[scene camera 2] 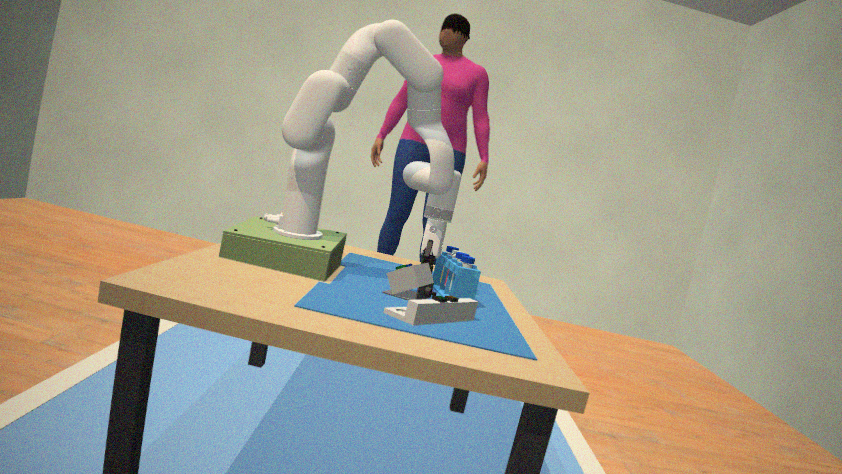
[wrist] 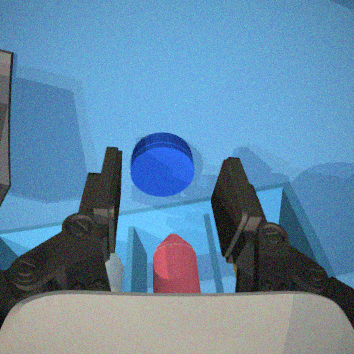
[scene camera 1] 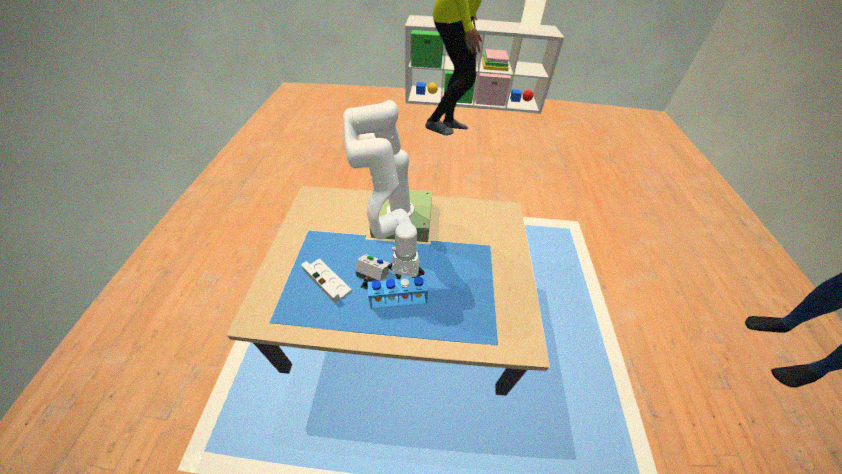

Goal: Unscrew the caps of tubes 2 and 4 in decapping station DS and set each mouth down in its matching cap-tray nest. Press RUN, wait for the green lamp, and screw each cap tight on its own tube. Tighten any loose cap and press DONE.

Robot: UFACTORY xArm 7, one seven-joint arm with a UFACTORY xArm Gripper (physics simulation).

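Places are measured from the arm's base along level axes (x up, y left, z back), in metres.
Pixels of known places: gripper, fingertip midpoint: (wrist: 169, 174); arm's base, link origin: (scene camera 2: 297, 234).
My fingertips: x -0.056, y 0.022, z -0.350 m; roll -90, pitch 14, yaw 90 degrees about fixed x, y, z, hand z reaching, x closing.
Observation:
Ahead of a thing's pixels: the offset from my fingertips to its top centre. "spot": to the spot under its first point.
Decapping station DS {dx +0.081, dy -0.031, dz -0.075 m} (scene camera 1: 382, 292) (scene camera 2: 465, 283) is a light-blue rack with tubes. Three of its tubes have blue caps. The tube with the red content {spot: dx +0.020, dy -0.003, dz -0.058 m} (wrist: 176, 270) shows a white, uncapped mouth {spot: dx +0.097, dy -0.006, dz -0.075 m} (scene camera 1: 404, 282). A loose blue cap {dx -0.007, dy -0.004, dz -0.005 m} (wrist: 162, 170) appears to lie on the mat just behind the rack. My gripper (scene camera 1: 407, 274) (scene camera 2: 428, 259) (wrist: 169, 174) is open and empty, low behind the rack, with its fingers on either side of the cap in the wrist view. The white cap tray {dx +0.032, dy -0.324, dz +0.018 m} (scene camera 1: 309, 269) (scene camera 2: 444, 312) lies left of the rack. The tube numbers are unreadable.
A grey control box {dx +0.062, dy -0.136, dz +0.053 m} (scene camera 1: 372, 269) (scene camera 2: 410, 278) with a green button {dx +0.053, dy -0.146, dz +0.083 m} (scene camera 1: 370, 257) and a blue button {dx +0.053, dy -0.106, dz +0.063 m} (scene camera 1: 380, 261) stands close to the gripper, between tray and arm. The green arm base (scene camera 1: 421, 217) (scene camera 2: 282, 250) stands at the table's back. People stand beyond the table.

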